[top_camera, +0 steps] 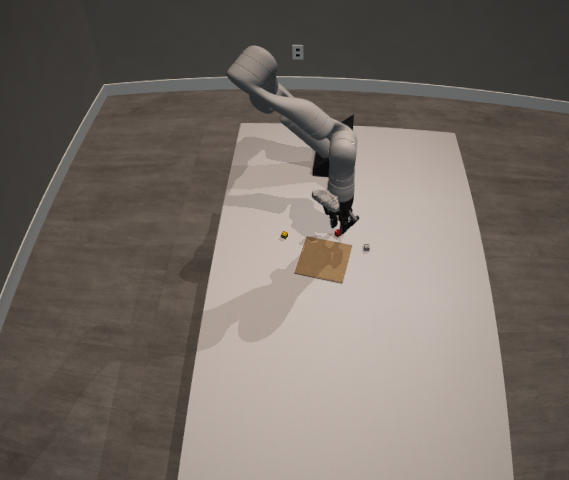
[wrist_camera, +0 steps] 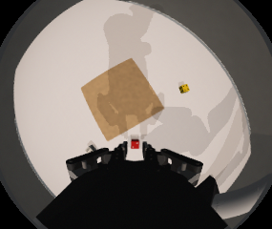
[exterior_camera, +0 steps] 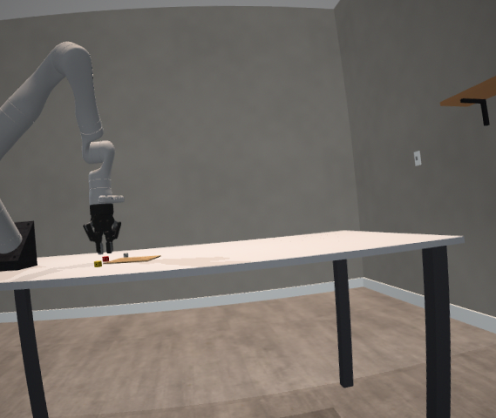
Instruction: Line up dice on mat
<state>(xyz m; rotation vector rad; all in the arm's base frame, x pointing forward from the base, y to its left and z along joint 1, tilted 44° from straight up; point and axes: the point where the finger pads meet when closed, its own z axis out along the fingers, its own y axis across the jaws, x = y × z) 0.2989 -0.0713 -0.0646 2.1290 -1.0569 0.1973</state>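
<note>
Now: hand 3 cm above the red die. Also, from my hand: yellow die: 16 cm to the right, 3 cm below; then square mat: 9 cm ahead, 5 cm to the right, 4 cm below; then white die: 8 cm to the left, 6 cm ahead, 3 cm below.
</note>
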